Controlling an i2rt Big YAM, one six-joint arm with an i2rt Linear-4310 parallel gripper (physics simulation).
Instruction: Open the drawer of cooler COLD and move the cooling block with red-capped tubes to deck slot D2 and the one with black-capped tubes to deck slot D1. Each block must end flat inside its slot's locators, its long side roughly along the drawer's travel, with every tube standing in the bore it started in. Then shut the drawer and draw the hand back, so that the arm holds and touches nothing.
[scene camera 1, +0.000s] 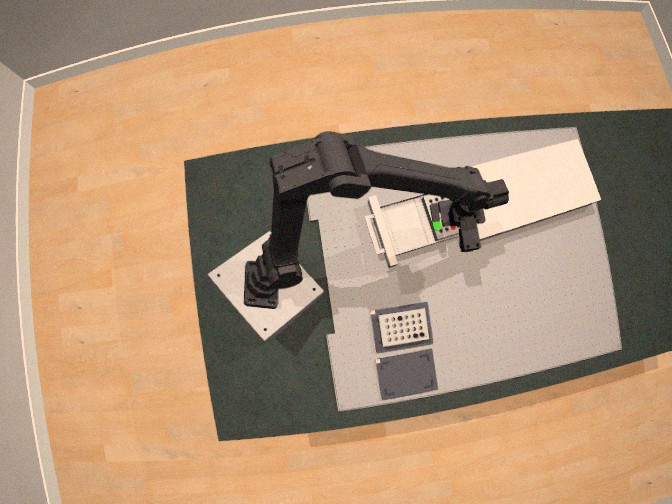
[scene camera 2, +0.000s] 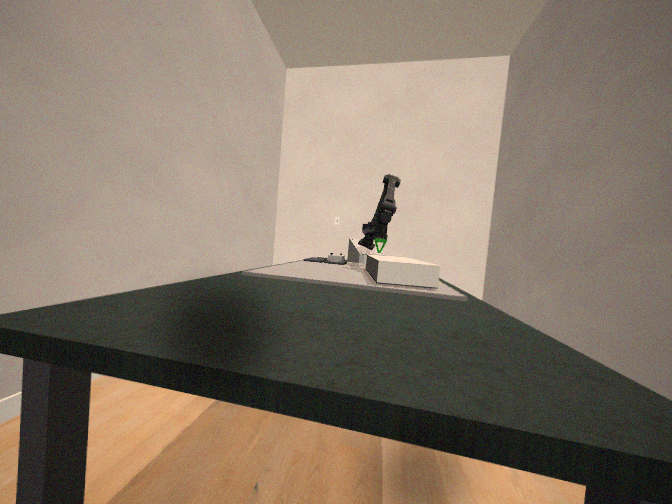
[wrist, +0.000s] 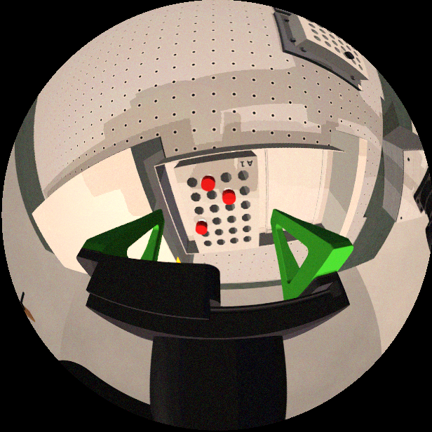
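The cooler's drawer (scene camera 1: 406, 225) (wrist: 295, 190) is open. The pale block with three red-capped tubes (scene camera 1: 427, 205) (wrist: 237, 212) lies in it at the cooler end, partly hidden by the arm in scene camera 1. My gripper (scene camera 1: 447, 222) (scene camera 2: 380, 250) (wrist: 217, 214) is open and empty above the drawer, its green fingers spread to either side of the block in the wrist view. The block with black-capped tubes (scene camera 1: 404, 327) (scene camera 2: 336, 258) (wrist: 332, 42) lies flat on the dark slot plate (scene camera 1: 375, 341) nearer the drawer. The other slot plate (scene camera 1: 407, 374) is bare. Slot labels are not readable.
The white cooler body (scene camera 1: 542, 184) (scene camera 2: 407, 271) (wrist: 100, 205) stands beyond the drawer's inner end. The raised drawer front (scene camera 1: 383, 230) with its handle faces the arm's base plate (scene camera 1: 238, 276). The perforated deck (scene camera 1: 521, 292) carries the cooler and slot plates.
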